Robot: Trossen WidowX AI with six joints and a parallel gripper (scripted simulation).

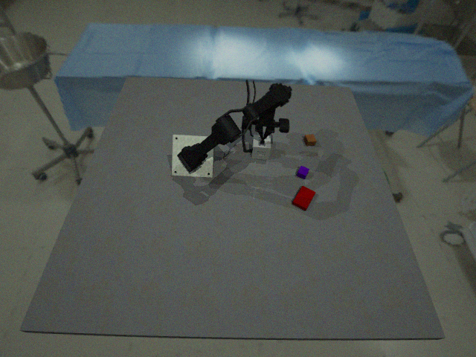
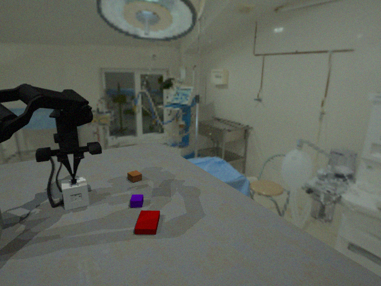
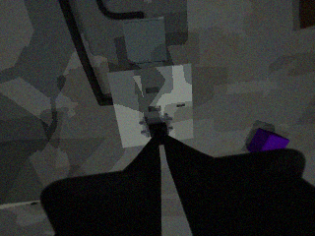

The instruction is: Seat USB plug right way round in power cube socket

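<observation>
Now: gripper tip 2 cm above the dark USB plug. Also, from my gripper tip: orange block (25 cm ahead, 7 cm to the left, 9 cm below); purple cube (17 cm ahead, 12 cm to the right, 10 cm below); USB socket (4 cm below).
</observation>
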